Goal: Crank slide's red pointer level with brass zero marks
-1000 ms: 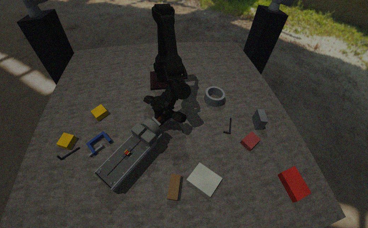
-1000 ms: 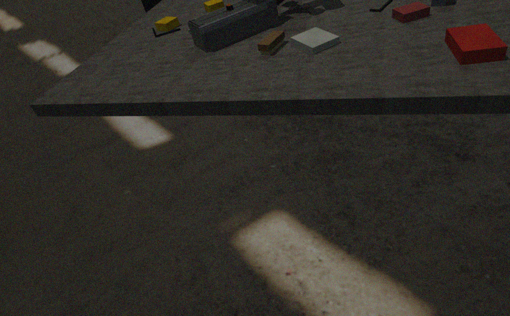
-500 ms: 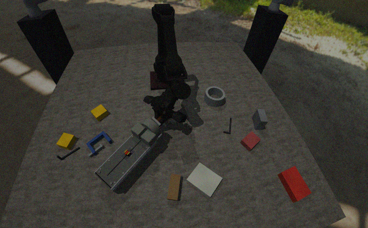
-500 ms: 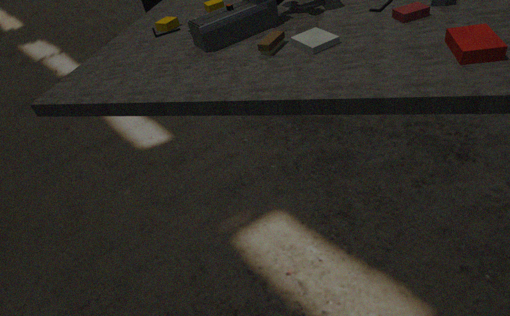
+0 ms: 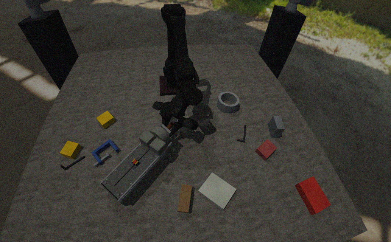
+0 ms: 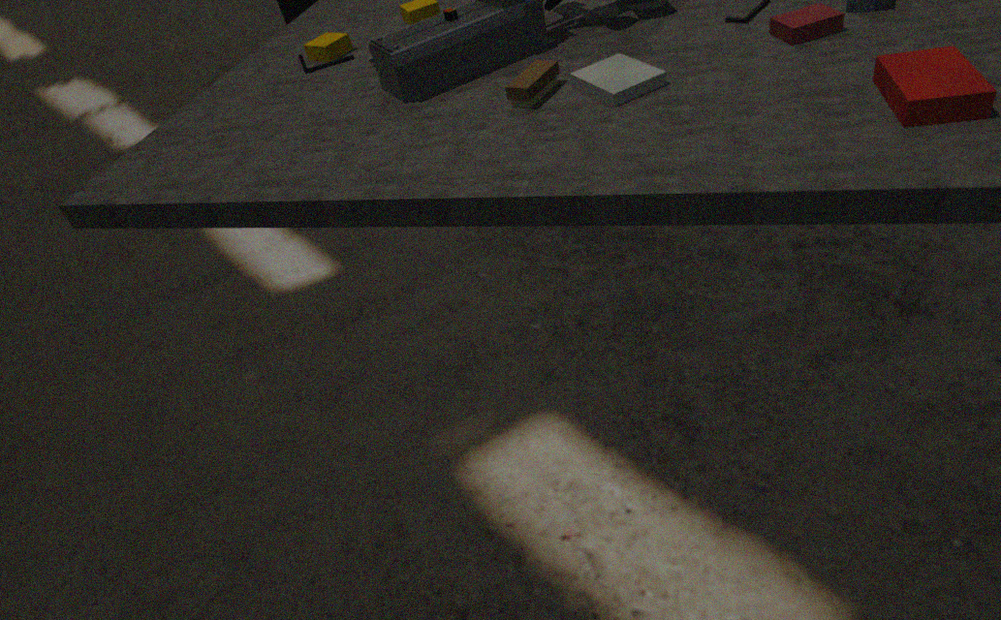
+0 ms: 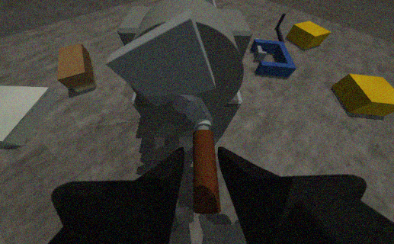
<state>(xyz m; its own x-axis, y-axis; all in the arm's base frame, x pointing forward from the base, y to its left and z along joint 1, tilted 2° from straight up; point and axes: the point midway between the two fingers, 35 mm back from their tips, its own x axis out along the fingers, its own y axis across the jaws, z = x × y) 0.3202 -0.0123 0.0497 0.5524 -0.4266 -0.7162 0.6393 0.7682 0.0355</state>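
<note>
My gripper tip is now 30 mm below the brown crank handle, 10 mm to the right of it and 10 mm past it. Also, from my gripper tip: white plate 220 mm ahead, 170 mm to the left, 20 mm below; then red pointer 140 mm ahead, 100 mm to the right, 50 mm above; then brown block 240 mm ahead, 60 mm to the left, 20 mm below.
</note>
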